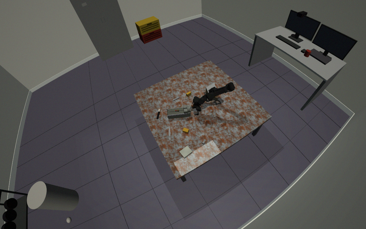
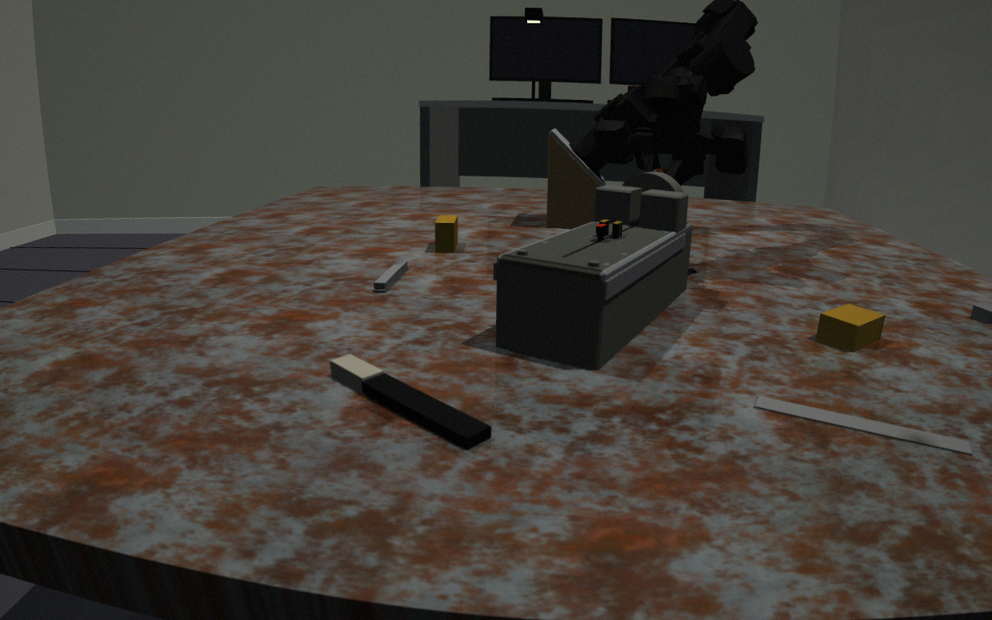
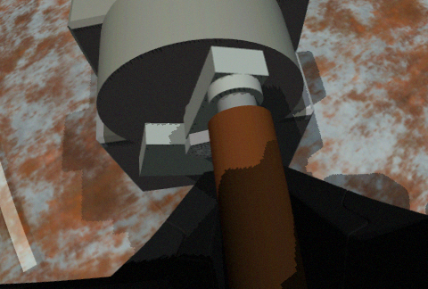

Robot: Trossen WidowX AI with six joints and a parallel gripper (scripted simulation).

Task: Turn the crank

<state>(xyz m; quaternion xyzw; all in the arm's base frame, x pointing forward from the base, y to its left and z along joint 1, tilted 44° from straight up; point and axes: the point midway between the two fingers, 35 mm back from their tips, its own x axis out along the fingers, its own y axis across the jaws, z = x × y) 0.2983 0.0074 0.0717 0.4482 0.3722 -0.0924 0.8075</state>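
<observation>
The brown crank handle is 20 mm behind my gripper tip, 10 mm to the left of it and 20 mm above it. Also, from my gripper tip: red pointer: 170 mm ahead, 90 mm to the right, 10 mm below; then small grey bar: 40 mm ahead, 300 mm to the right, 90 mm below; then grey strip: 370 mm ahead, 70 mm to the left, 90 mm below.
</observation>
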